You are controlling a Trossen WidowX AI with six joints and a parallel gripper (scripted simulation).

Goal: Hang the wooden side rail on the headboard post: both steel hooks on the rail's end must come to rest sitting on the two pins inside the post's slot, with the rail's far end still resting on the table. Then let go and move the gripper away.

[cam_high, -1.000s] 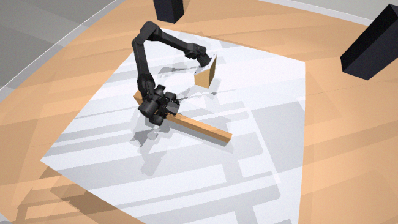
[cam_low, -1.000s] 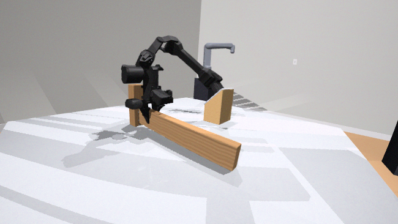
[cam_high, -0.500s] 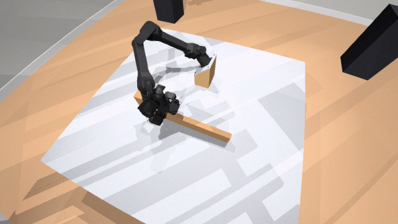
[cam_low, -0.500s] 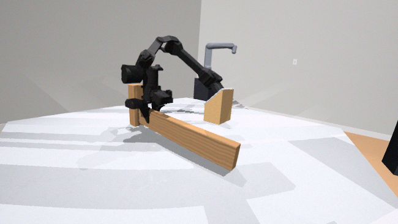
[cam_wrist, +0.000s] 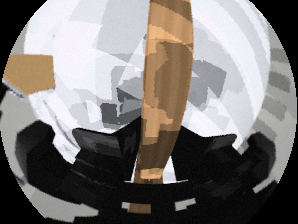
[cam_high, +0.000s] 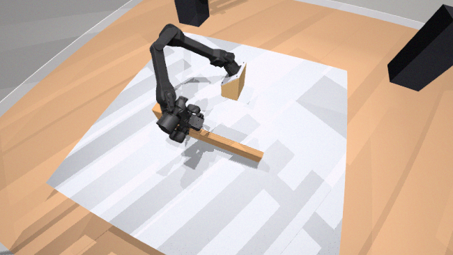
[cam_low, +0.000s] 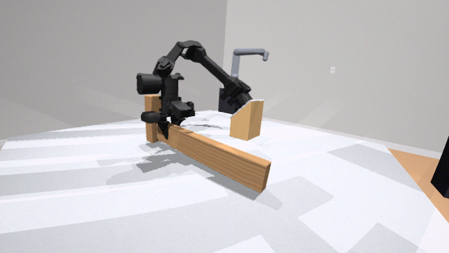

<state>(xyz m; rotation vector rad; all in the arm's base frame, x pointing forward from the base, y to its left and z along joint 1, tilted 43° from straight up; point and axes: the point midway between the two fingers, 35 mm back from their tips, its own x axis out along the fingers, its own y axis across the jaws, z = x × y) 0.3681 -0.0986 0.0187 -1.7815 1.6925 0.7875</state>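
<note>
Right now my gripper tip is 110 mm to the left of the upright headboard post and 40 mm below it.
</note>
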